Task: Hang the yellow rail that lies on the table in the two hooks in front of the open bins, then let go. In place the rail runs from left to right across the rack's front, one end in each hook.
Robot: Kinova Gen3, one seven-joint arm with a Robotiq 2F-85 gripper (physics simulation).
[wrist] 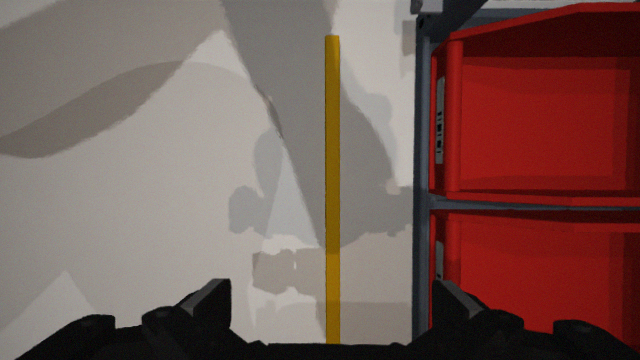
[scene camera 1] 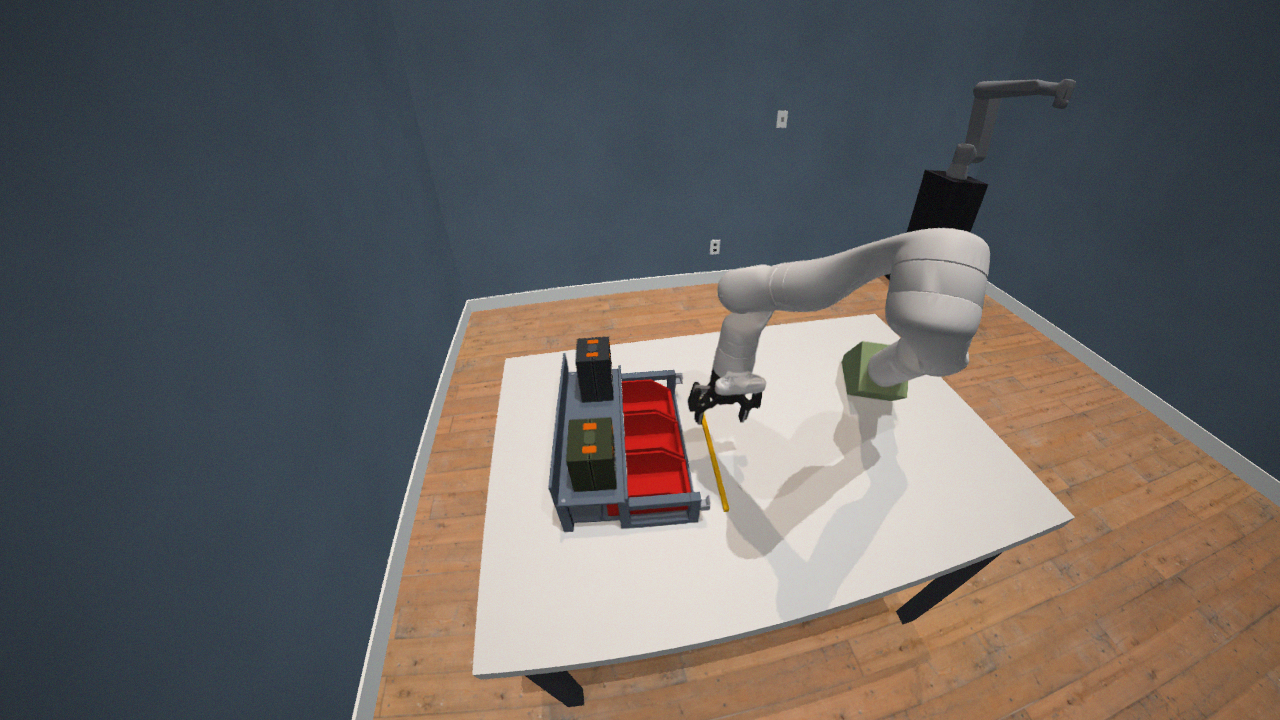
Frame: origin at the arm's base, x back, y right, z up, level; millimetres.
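Seen in the pictures: gripper, fingertip midpoint: (wrist: 330,301) (scene camera 1: 720,420); arm's base, origin of the base link: (scene camera 1: 884,369).
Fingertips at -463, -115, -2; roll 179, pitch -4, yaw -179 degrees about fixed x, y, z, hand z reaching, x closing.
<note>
Offsets run from my fingertips to a thing's top centre, as dx, dy, dz. "spot": to the spot under its first point. Level surfaces: height alone.
The yellow rail {-8, +37, -104} (scene camera 1: 715,465) (wrist: 332,150) lies on the table, apart from the rack's front and roughly parallel to it. My gripper (scene camera 1: 721,418) (wrist: 330,301) is open and empty above the rail's far part. In the wrist view the rail runs between the spread fingers without touching either; its far end is hidden there by the gripper. The rack (scene camera 1: 658,516) (wrist: 421,150) holds open red bins (scene camera 1: 653,434) (wrist: 540,120). Its near hook {spot: -58, -160, -59} (scene camera 1: 704,504) (wrist: 431,6) and far hook {spot: -58, +209, -58} (scene camera 1: 678,378) stick out from the front corners, and no rail rests in them.
A black box {-258, +140, +110} (scene camera 1: 594,371) and an olive box {-262, -91, +85} (scene camera 1: 591,456) stand on the rack's upper shelf. A green block (scene camera 1: 859,376) stands on the table {dz -114} (scene camera 1: 617,600) near the arm's lower part. Arm shadows fall across the table.
</note>
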